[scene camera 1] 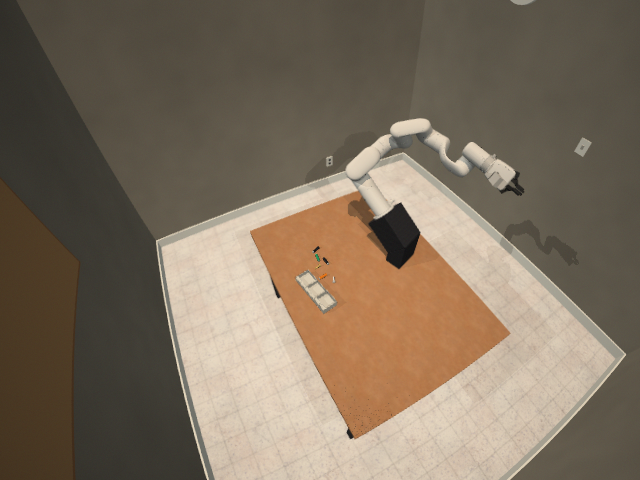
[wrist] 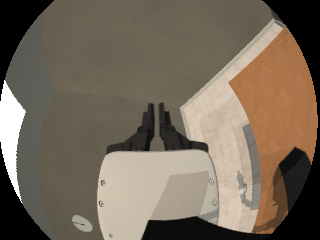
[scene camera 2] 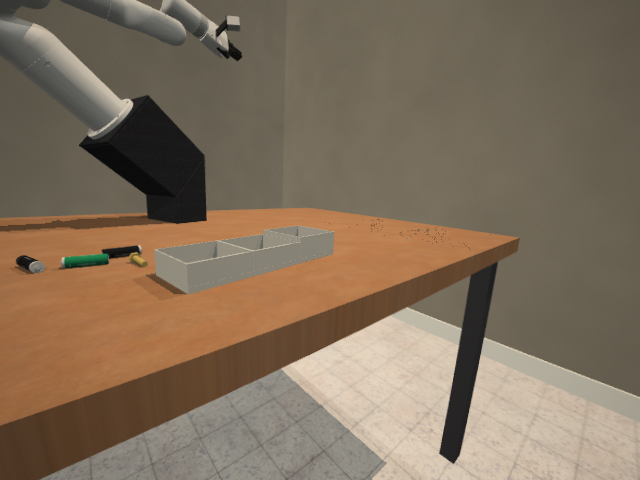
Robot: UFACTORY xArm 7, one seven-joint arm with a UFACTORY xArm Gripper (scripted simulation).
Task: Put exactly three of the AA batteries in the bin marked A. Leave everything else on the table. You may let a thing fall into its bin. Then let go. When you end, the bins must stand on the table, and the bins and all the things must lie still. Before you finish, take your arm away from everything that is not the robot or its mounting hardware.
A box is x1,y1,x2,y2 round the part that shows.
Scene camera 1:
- my gripper: [484,159,524,195]
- three-compartment bin: [295,270,336,313]
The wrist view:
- my gripper: [97,103,270,239]
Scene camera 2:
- three-compartment bin: [154,226,333,294]
